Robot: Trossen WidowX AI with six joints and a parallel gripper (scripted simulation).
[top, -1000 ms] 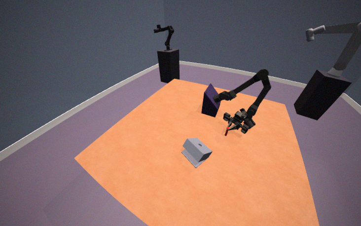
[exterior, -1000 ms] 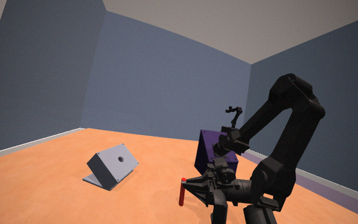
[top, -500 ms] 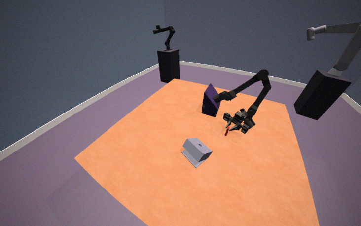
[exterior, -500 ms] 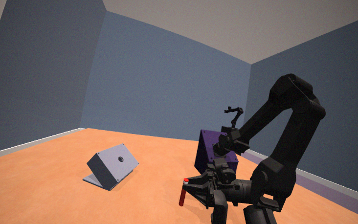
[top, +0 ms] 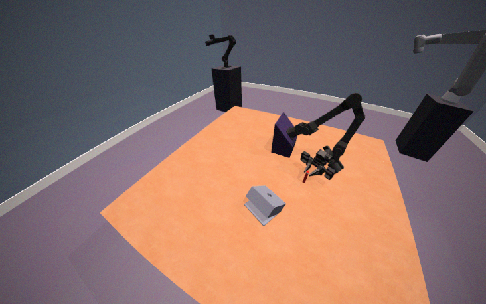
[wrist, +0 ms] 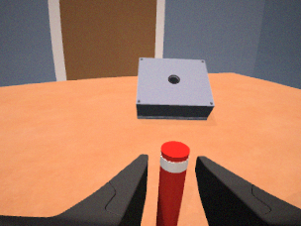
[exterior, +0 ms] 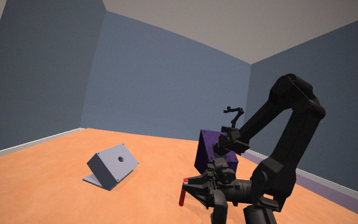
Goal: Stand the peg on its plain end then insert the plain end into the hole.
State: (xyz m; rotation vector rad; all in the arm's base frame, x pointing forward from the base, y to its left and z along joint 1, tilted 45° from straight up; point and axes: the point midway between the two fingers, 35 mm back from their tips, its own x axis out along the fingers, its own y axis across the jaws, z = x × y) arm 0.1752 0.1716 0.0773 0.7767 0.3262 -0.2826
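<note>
My gripper tip is now 10 mm past the red peg and 10 mm above it. Also, from my gripper tip: grey sloped panel (220 mm ahead, 110 mm to the right, 20 mm below).
</note>
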